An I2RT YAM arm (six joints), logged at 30 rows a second.
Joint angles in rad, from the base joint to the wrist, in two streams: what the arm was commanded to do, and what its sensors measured. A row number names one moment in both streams.
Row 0, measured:
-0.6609 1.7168 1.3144 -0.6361 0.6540 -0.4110
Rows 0 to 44, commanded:
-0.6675 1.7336 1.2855 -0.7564 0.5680 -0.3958
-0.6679 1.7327 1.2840 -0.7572 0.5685 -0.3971
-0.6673 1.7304 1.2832 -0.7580 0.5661 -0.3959
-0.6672 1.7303 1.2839 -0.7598 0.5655 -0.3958
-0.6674 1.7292 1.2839 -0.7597 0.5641 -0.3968
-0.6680 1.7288 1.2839 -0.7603 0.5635 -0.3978
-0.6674 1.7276 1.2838 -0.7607 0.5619 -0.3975
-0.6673 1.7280 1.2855 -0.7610 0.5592 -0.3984
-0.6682 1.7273 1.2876 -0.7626 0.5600 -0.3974
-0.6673 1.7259 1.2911 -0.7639 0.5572 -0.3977
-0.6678 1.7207 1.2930 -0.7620 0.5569 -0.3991
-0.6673 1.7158 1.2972 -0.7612 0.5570 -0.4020
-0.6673 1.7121 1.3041 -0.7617 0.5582 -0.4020
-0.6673 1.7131 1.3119 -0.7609 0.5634 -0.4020
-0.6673 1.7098 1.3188 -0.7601 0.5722 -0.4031
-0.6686 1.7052 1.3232 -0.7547 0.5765 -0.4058
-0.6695 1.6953 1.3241 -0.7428 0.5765 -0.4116
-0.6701 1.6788 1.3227 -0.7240 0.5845 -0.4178
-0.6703 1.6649 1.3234 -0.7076 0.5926 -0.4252
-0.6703 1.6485 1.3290 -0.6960 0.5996 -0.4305
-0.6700 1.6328 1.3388 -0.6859 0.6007 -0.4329
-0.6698 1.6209 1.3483 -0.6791 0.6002 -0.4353
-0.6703 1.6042 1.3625 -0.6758 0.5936 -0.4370
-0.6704 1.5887 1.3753 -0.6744 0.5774 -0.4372
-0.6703 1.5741 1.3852 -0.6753 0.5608 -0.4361
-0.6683 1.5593 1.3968 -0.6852 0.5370 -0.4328
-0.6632 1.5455 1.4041 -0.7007 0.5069 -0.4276
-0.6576 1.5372 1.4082 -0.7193 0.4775 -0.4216
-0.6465 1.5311 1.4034 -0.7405 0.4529 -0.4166
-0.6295 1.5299 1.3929 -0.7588 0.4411 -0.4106
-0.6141 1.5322 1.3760 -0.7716 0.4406 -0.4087
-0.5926 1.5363 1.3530 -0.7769 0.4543 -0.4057
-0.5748 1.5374 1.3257 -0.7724 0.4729 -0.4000
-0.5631 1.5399 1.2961 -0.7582 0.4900 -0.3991
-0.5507 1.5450 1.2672 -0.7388 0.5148 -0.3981
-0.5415 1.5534 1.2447 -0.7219 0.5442 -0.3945
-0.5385 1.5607 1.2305 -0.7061 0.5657 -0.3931
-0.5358 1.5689 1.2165 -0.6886 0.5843 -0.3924
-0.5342 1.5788 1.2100 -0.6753 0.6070 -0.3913
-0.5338 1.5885 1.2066 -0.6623 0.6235 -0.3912
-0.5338 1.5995 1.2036 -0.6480 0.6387 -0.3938
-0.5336 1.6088 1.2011 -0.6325 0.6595 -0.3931
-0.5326 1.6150 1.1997 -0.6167 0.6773 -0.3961
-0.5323 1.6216 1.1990 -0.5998 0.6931 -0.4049
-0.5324 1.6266 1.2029 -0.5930 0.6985 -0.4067
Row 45, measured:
-0.5320 1.6238 1.1992 -0.6540 0.6209 -0.4088
